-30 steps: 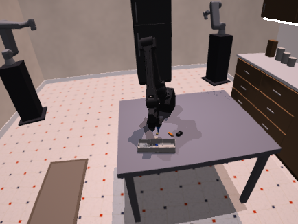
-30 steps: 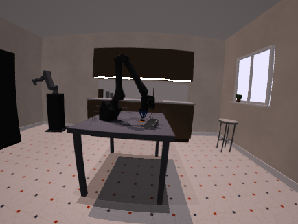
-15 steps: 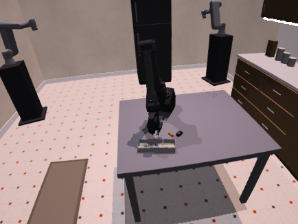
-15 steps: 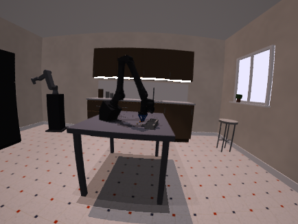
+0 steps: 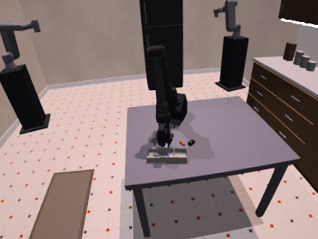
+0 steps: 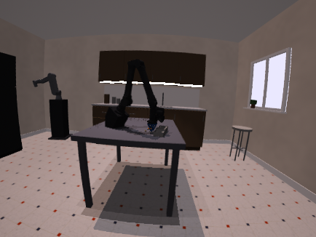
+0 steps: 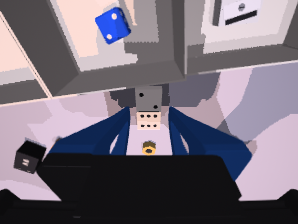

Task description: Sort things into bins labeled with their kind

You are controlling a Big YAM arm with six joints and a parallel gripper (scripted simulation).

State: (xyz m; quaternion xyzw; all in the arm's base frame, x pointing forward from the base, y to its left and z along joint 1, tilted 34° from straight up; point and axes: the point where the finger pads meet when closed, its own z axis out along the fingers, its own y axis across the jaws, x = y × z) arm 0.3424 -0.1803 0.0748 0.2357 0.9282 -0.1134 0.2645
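My hand is 20 mm above the white domino. The rest, counted from my hand: small brass nut (50 mm behind, 40 mm to the left, 20 mm below); then orange cylinder (120 mm to the left, 20 mm below); then blue die (70 mm ahead, 20 mm to the right, 10 mm below).
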